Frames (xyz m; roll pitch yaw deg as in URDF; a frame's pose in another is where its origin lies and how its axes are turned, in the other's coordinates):
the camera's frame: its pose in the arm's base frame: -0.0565 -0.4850 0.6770 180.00 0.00 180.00
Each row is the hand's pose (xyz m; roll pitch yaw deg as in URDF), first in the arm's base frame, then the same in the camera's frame.
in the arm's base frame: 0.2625 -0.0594 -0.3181 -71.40 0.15 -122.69
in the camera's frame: -0.3190 0.4256 0.9951 108.60 -0.15 -57.31
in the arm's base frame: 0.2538 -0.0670 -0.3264 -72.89 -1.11 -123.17
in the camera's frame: -0.3103 0.4180 1.0034 107.11 1.11 -56.83
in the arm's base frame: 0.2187 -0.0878 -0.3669 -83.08 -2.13 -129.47
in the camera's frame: -0.2752 0.3972 1.0439 96.92 2.13 -50.53
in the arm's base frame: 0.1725 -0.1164 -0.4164 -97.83 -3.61 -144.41
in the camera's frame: -0.2290 0.3686 1.0934 82.17 3.61 -35.59
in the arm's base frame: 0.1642 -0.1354 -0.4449 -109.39 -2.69 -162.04
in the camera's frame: -0.2207 0.3496 1.1219 70.61 2.69 -17.96
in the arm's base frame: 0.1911 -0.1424 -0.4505 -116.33 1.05 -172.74
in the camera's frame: -0.2476 0.3426 1.1275 63.67 -1.05 -7.26
